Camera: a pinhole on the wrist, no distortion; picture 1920 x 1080 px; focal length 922.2 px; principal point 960.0 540.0 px. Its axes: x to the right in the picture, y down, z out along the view. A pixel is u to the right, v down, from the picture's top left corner.
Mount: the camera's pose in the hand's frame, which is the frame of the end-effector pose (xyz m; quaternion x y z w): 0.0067 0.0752 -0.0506 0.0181 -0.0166 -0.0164 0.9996
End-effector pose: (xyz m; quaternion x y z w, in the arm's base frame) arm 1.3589 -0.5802 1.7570 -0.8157 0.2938 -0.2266 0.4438
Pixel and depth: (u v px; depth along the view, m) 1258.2 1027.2 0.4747
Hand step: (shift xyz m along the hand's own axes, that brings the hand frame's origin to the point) 0.1521 0.3036 0.4377
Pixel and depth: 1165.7 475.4 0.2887
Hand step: 0.0606 0.0426 0.2391
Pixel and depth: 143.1 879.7 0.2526
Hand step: -0.2224 0.1666 0.1978
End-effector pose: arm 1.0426 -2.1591 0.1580 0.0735 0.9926 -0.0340 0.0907
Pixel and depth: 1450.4 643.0 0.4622
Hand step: 0.2383 0.1021 0.4209
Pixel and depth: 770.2 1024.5 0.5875
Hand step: -0.1240 0.3666 0.5436
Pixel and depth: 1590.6 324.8 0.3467
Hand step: 0.2292 -0.0259 0.3004
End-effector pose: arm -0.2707 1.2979 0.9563 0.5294 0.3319 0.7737 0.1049
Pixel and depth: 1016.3 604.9 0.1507
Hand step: 0.0111 0.0801 0.1006
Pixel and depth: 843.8 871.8 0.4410
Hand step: -0.0586 0.2198 0.3939
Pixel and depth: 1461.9 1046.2 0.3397
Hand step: 0.1859 0.2432 0.3016
